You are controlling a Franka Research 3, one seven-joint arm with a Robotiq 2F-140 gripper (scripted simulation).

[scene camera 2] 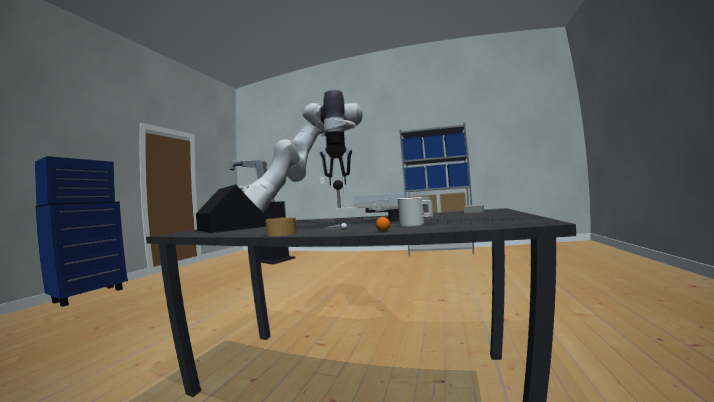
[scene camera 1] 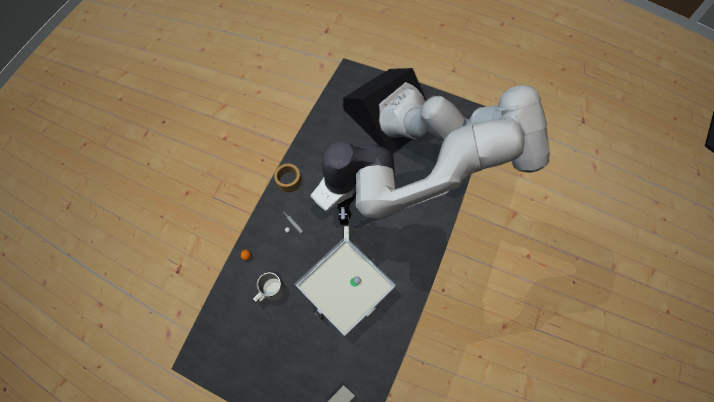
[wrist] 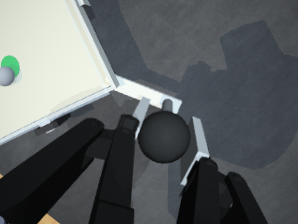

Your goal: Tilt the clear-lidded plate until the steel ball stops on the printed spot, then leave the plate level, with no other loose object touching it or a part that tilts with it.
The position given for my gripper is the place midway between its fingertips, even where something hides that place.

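Observation:
My gripper point(scene camera 2: 338, 193) is visible to me, and the wrist view gives me another look at the gripper point(wrist: 165, 121). There is a white mug point(scene camera 2: 411, 213) too, though in the wrist view the mug is out of frame.

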